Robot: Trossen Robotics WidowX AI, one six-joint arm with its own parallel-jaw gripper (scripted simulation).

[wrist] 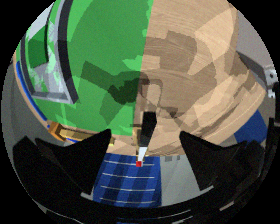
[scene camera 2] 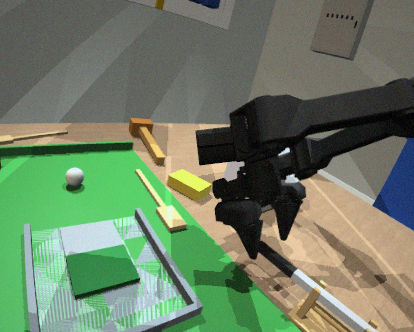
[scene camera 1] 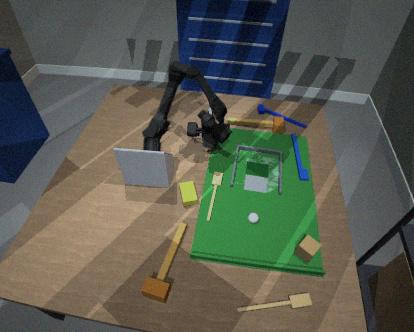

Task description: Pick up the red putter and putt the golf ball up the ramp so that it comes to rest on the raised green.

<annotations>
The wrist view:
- my gripper
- green mat
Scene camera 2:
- my gripper
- yellow block
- green mat
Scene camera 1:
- green mat
</annotations>
